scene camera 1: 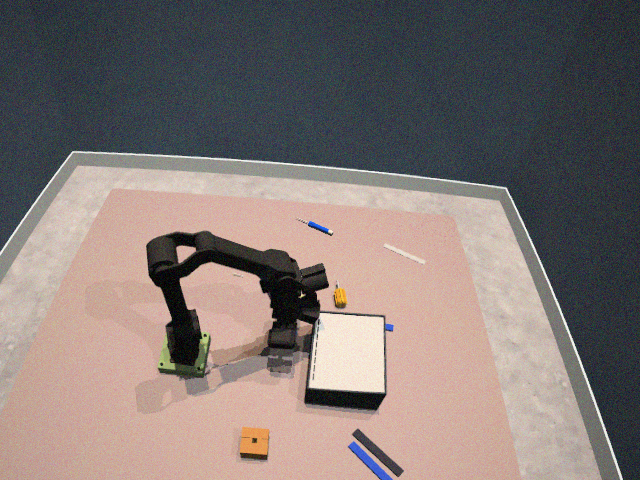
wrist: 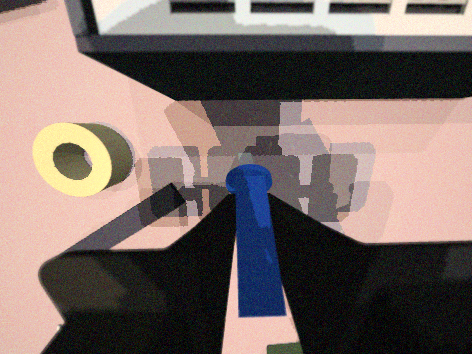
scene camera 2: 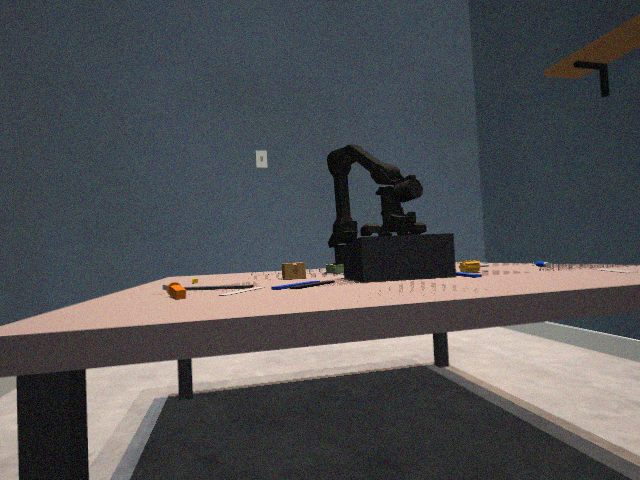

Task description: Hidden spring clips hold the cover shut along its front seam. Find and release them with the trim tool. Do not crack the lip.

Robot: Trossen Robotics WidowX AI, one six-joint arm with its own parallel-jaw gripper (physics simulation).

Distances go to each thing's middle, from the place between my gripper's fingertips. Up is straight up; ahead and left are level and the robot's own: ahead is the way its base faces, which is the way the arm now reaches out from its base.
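The blue trim tool (wrist: 260, 294) is 1 cm above my hand, and going by their middles, it is the nearest to my hand of the things named here. Counted from my hand again, the orange-brown block (scene camera 1: 254, 444) is 30 cm to the right, 5 cm behind and 2 cm below. That leaves the cover (scene camera 1: 350, 349), which I see 4 cm above my hand, 15 cm ahead of it and 6 cm to the right of it.
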